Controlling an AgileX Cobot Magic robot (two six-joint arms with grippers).
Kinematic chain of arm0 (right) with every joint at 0, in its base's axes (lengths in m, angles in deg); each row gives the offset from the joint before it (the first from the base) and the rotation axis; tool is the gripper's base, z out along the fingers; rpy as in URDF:
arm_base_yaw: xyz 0 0 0.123 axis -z
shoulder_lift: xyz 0 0 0 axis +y
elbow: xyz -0.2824 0 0.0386 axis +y
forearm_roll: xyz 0.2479 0 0.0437 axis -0.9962 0 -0.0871
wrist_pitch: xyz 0 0 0 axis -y
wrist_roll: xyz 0.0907 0 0.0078 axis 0.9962 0 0.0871
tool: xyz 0 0 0 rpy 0 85 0
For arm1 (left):
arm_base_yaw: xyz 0 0 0.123 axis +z
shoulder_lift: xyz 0 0 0 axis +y
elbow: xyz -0.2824 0 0.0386 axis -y
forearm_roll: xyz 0.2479 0 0.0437 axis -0.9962 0 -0.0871
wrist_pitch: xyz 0 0 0 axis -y
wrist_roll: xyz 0.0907 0 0.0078 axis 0.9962 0 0.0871
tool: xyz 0 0 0 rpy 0 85 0
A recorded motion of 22 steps. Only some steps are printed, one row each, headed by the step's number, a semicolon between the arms.
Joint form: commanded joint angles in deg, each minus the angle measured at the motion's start. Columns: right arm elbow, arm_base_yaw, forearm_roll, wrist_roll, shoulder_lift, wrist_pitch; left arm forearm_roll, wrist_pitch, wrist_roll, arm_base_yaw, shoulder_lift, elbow.
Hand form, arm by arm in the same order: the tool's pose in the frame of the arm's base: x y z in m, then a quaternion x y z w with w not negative. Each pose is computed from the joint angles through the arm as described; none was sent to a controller.
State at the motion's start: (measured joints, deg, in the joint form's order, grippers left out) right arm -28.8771 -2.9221 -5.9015 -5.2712 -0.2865 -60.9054; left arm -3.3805 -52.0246 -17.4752 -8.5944 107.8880 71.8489
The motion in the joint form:
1: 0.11 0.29 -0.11 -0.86 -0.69 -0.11; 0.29 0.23 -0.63 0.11 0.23 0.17
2: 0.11 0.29 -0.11 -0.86 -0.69 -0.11; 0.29 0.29 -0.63 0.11 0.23 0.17
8: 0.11 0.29 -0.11 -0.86 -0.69 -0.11; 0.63 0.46 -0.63 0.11 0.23 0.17
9: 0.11 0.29 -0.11 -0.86 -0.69 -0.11; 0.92 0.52 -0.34 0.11 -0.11 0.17
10: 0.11 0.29 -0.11 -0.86 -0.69 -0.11; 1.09 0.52 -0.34 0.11 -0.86 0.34
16: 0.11 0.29 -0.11 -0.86 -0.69 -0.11; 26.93 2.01 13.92 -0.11 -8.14 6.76
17: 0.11 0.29 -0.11 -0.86 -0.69 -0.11; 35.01 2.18 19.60 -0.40 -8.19 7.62
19: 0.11 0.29 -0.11 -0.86 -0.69 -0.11; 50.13 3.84 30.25 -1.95 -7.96 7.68
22: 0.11 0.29 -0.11 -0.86 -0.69 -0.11; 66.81 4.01 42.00 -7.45 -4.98 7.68
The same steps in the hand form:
1: -0.0085 0.0080 0.2777 -0.06742 0.84545 0.03625 0.52853; 0.3583 -0.0496 0.1784 -0.06839 0.99549 0.00735 0.06539
2: -0.0085 0.0080 0.2777 -0.06742 0.84545 0.03625 0.52853; 0.3584 -0.0496 0.1784 -0.06837 0.99545 0.00722 0.06590
8: -0.0085 0.0080 0.2777 -0.06742 0.84545 0.03625 0.52853; 0.3586 -0.0500 0.1784 -0.07002 0.99530 0.00449 0.06678
9: -0.0085 0.0080 0.2777 -0.06742 0.84545 0.03625 0.52853; 0.3583 -0.0504 0.1806 -0.06897 0.99518 0.00187 0.06970
10: -0.0085 0.0080 0.2777 -0.06742 0.84545 0.03625 0.52853; 0.3581 -0.0505 0.1860 -0.06990 0.99456 -0.00105 0.07724
16: -0.0085 0.0080 0.2777 -0.06742 0.84545 0.03625 0.52853; 0.3626 -0.0837 0.2684 -0.05289 0.96118 -0.20063 0.18187
17: -0.0085 0.0080 0.2777 -0.06742 0.84545 0.03625 0.52853; 0.3640 -0.0946 0.2775 -0.03505 0.94733 -0.25331 0.19281
19: -0.0085 0.0080 0.2777 -0.06742 0.84545 0.03625 0.52853; 0.3649 -0.1182 0.2881 -0.00546 0.91360 -0.34416 0.21648
22: -0.0085 0.0080 0.2777 -0.06742 0.84545 0.03625 0.52853; 0.3617 -0.1671 0.2834 0.04076 0.87268 -0.44031 0.20713

